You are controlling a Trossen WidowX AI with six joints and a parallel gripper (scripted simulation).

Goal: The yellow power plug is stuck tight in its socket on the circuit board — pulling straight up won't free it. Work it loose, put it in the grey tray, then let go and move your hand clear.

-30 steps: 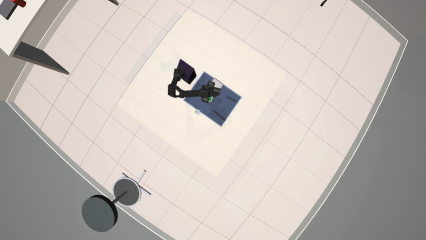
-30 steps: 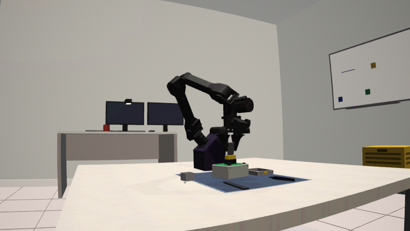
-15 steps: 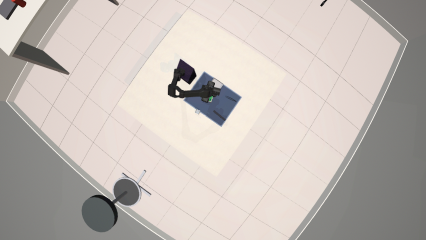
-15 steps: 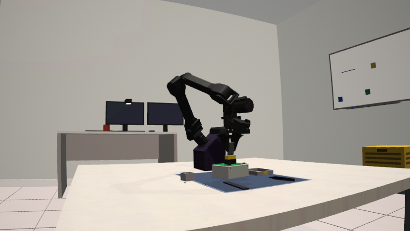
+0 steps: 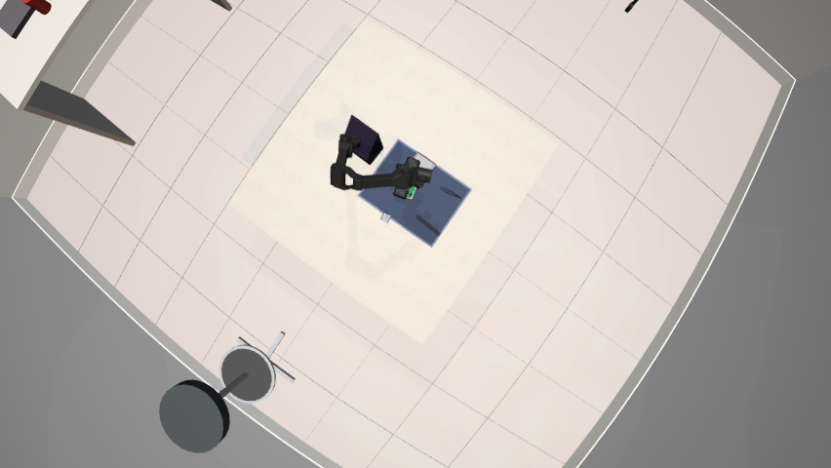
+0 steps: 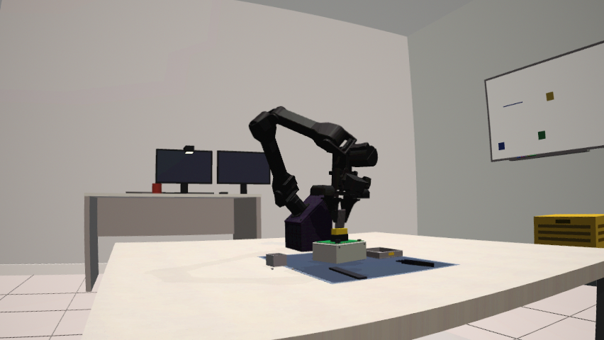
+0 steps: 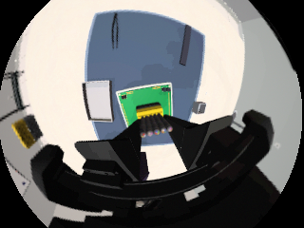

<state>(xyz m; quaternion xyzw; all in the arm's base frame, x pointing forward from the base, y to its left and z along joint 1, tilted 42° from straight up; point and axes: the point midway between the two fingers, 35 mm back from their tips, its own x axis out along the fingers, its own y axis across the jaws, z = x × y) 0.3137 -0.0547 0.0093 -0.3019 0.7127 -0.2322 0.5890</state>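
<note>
Now: the yellow power plug 2 cm below my gripper tip. Also, from my gripper tip: grey tray (1 cm ahead, 14 cm to the left, 10 cm below); then blue mat (5 cm ahead, 1 cm to the right, 11 cm below).
</note>
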